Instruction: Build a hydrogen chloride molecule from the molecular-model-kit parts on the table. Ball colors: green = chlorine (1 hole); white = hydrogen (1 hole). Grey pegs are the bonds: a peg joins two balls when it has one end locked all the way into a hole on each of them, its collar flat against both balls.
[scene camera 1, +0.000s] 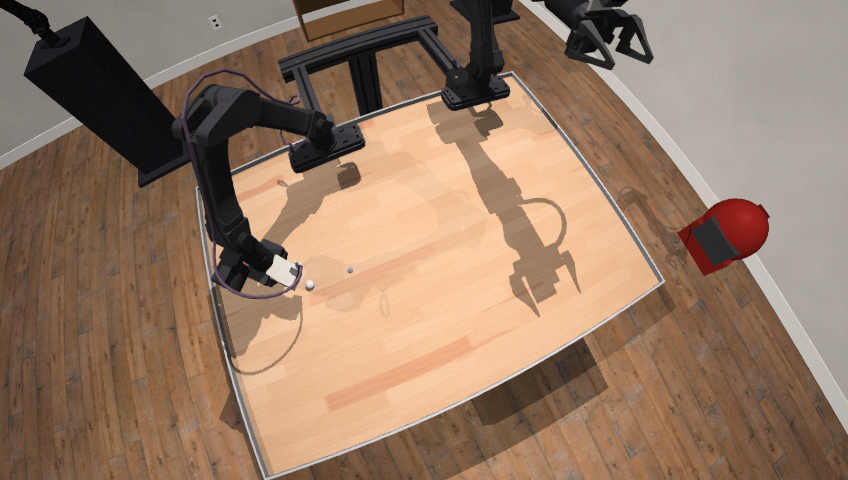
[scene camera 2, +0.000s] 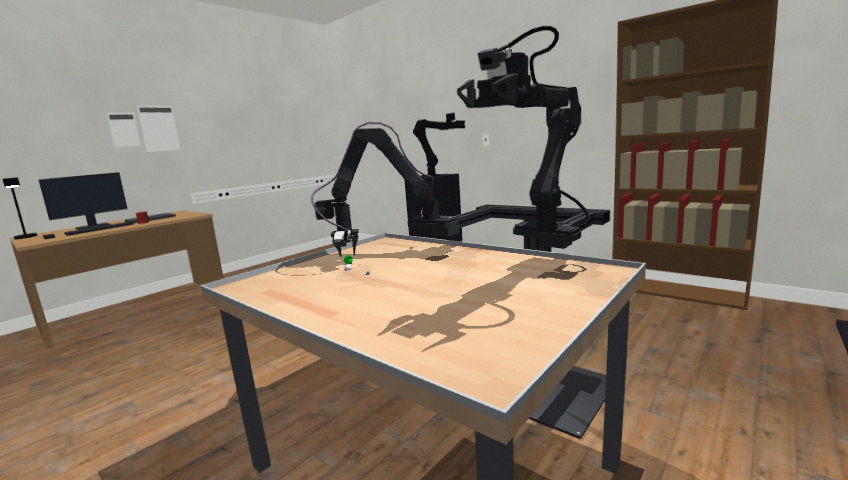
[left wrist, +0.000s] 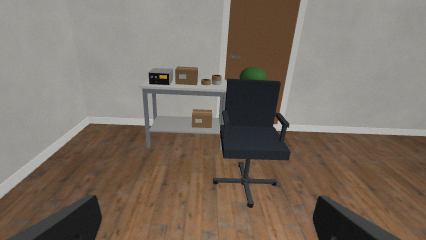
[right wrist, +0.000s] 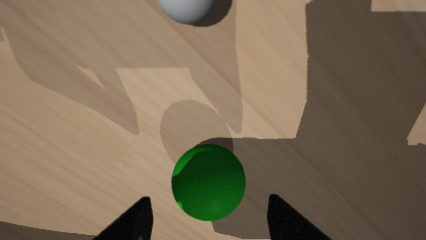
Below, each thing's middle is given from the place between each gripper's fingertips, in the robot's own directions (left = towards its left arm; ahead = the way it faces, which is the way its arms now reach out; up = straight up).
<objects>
I see the green ball (right wrist: 208, 182) 2 cm below my right hand (scene camera 1: 279, 273).
My left gripper (scene camera 1: 633, 63) is now 710 mm to the left of the green ball, 530 mm above it and 150 mm past it.
</objects>
